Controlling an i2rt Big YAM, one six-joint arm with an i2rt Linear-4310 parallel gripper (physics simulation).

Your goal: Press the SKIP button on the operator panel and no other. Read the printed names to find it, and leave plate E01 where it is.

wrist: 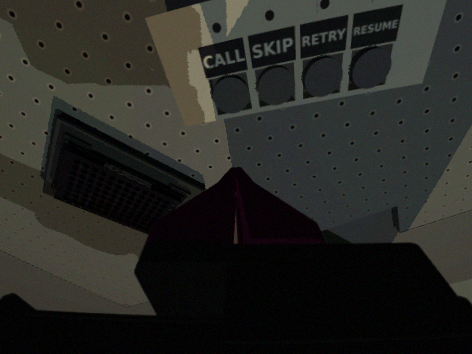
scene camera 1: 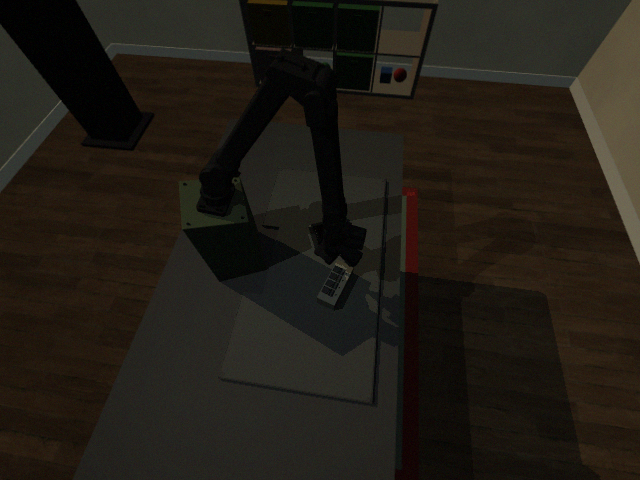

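Pixels of known places: gripper, fingertip midpoint: (wrist: 235,176) (scene camera 1: 329,259); arm's base, link origin: (scene camera 1: 216,199).
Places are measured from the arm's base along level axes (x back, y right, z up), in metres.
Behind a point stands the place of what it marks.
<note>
The pale operator panel (scene camera 1: 326,299) {x -0.363, y 0.170, z -0.285 m} (wrist: 412,65) {x -0.344, y 0.162, z -0.285 m} lies on the perforated board. In the wrist view its labels read CALL, SKIP, RETRY and RESUME from left to right, each with a dark round button below. The SKIP button (wrist: 275,85) {x -0.377, y 0.080, z -0.282 m} is second from the left, between the CALL button (wrist: 231,94) {x -0.387, y 0.052, z -0.282 m} and the RETRY button (wrist: 322,75) {x -0.368, y 0.108, z -0.282 m}. My gripper (wrist: 235,176) {x -0.355, y 0.036, z -0.241 m} is shut and empty; its tips appear below the button row in the wrist view. In the scene view the arm hides the tips. A dark gridded plate (wrist: 115,185) {x -0.359, y -0.114, z -0.314 m} lies left of the tips; its print is unreadable.
The perforated board (scene camera 1: 299,356) {x -0.297, y 0.361, z -0.338 m} (wrist: 300,165) {x -0.262, y 0.069, z -0.338 m} lies on the grey table (scene camera 1: 180,403) {x 0.054, y 0.552, z -0.351 m}. A small dark piece (scene camera 1: 270,227) {x -0.087, y -0.137, z -0.344 m} (wrist: 395,219) {x -0.077, y 0.163, z -0.347 m} lies near the green arm base block (scene camera 1: 222,248) {x -0.013, y 0.102, z -0.125 m}. A red strip (scene camera 1: 410,232) runs along the table's right side. A shelf unit (scene camera 1: 435,23) stands behind.
</note>
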